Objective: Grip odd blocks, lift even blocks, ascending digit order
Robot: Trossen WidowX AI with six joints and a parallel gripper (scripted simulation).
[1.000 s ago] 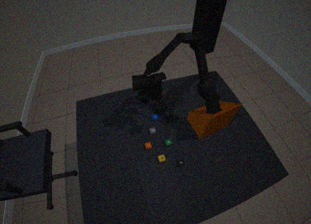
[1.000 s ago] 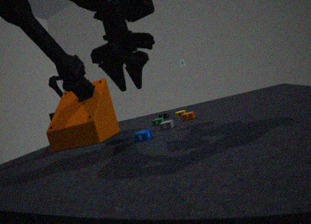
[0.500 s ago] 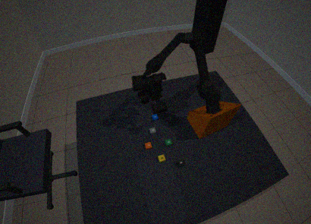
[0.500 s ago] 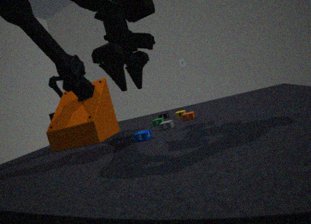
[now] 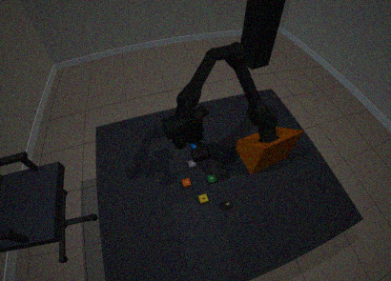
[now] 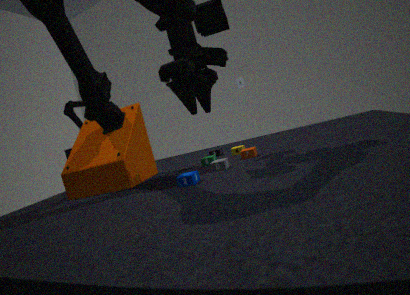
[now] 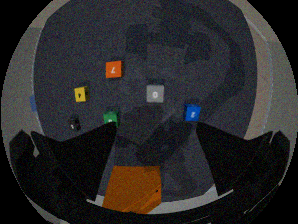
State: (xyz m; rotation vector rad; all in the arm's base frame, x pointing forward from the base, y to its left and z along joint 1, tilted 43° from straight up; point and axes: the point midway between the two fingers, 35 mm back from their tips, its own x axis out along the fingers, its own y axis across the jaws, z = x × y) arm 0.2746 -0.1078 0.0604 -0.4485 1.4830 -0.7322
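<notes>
The grey block is 11 cm below my gripper tip and 1 cm ahead of it. Round my gripper tip: orange block: 11 cm below, 7 cm to the left, 7 cm ahead; blue block: 11 cm below, 8 cm to the right, 4 cm behind; green block: 11 cm below, 10 cm to the left, 3 cm behind.
</notes>
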